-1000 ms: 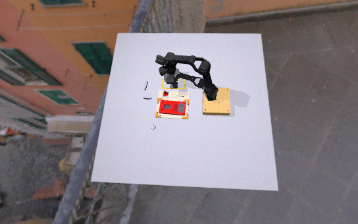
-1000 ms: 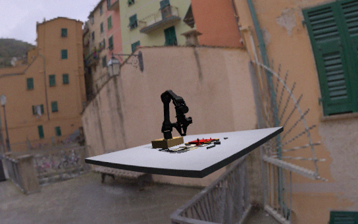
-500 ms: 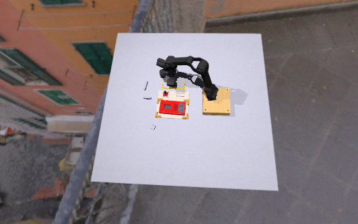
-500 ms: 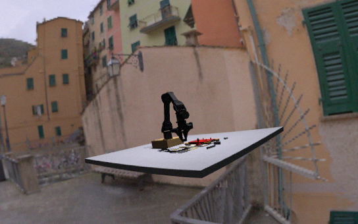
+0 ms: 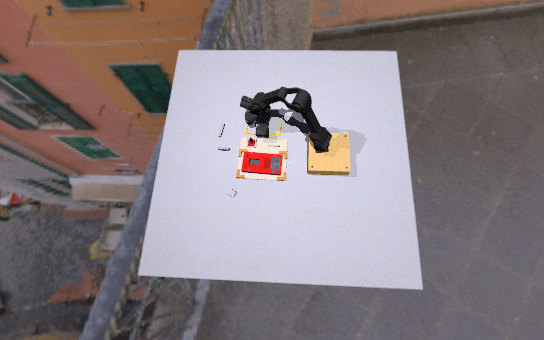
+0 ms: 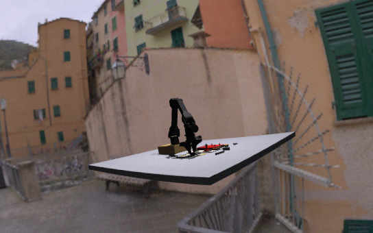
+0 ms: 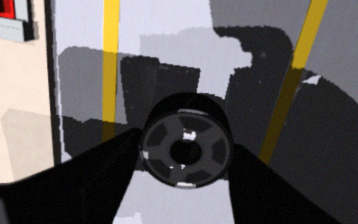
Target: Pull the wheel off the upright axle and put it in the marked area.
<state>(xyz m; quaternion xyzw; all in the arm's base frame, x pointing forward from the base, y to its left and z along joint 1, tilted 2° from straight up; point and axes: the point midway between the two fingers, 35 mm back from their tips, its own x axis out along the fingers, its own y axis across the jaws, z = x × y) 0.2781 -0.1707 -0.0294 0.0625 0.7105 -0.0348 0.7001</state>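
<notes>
My gripper tip is right at the wheel.
</notes>
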